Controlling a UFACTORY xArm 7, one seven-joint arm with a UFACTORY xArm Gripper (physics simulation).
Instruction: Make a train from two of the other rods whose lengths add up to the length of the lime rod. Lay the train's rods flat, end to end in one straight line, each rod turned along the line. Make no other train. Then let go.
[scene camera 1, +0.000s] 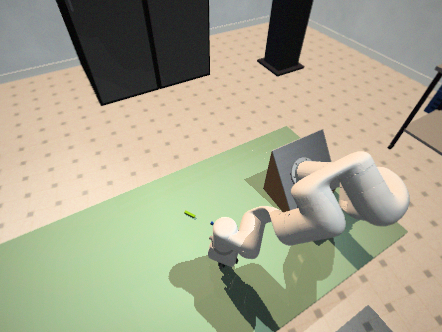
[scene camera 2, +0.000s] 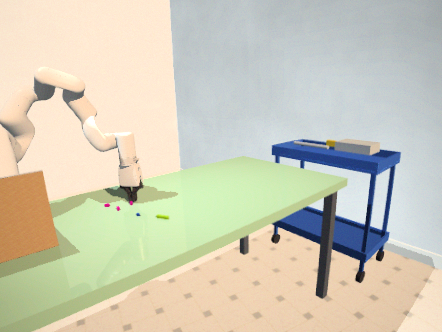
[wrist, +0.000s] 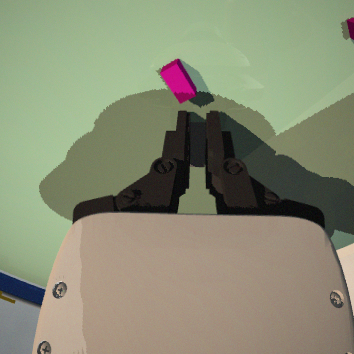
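Seen in the pictures: gripper, fingertip midpoint: (scene camera 1: 222, 262) (scene camera 2: 133, 201) (wrist: 197, 128); arm's base at its link origin: (scene camera 1: 302, 172) (scene camera 2: 8, 201).
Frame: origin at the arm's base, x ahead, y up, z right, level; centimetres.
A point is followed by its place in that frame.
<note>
The lime rod (scene camera 1: 190, 214) @(x 47.4, y -14.5, z 13.0 cm) (scene camera 2: 162, 216) @(x 47.3, y -14.6, z 13.8 cm) lies flat on the green table. A small blue rod (scene camera 1: 212, 223) @(x 41.2, y -14.6, z 4.6 cm) (scene camera 2: 138, 214) @(x 41.2, y -14.8, z 5.3 cm) lies near it, apart. Two magenta rods (scene camera 2: 107, 205) @(x 34.6, y -14.9, z -13.3 cm) (scene camera 2: 118, 208) @(x 37.0, y -14.6, z -5.9 cm) lie on the table, and a third magenta rod (scene camera 2: 131, 203) @(x 43.5, y -14.8, z -8.0 cm) shows by the fingertips in scene camera 2. In the wrist view a magenta rod (wrist: 178, 81) @(x 43.6, y -14.4, z -8.8 cm) lies just beyond the fingertips, and part of another magenta rod (wrist: 351, 29) @(x 35.5, y -15.1, z -13.4 cm) shows at the right edge. My gripper (scene camera 1: 228, 264) @(x 45.8, y -15.4, z -11.9 cm) (scene camera 2: 131, 199) @(x 45.8, y -15.4, z -11.9 cm) (wrist: 197, 128) @(x 45.8, y -15.4, z -11.9 cm) points down, shut on a dark grey rod (wrist: 198, 145) @(x 46.1, y -14.4, z -12.3 cm). The arm hides the magenta rods in scene camera 1.
The green table (scene camera 1: 100, 260) @(x 86.1, y -15.4, z 12.0 cm) (scene camera 2: 210, 192) @(x 77.6, y -15.4, z 3.4 cm) bears the rods. The arm's slanted mount (scene camera 1: 278, 175) @(x 11.0, y 1.3, z 2.8 cm) (scene camera 2: 25, 215) @(x 3.9, y -2.6, z 9.6 cm) stands on it. A blue cart (scene camera 2: 325, 159) stands beyond the table; a dark cabinet (scene camera 1: 120, 45) and a black column (scene camera 1: 287, 35) stand on the floor.
</note>
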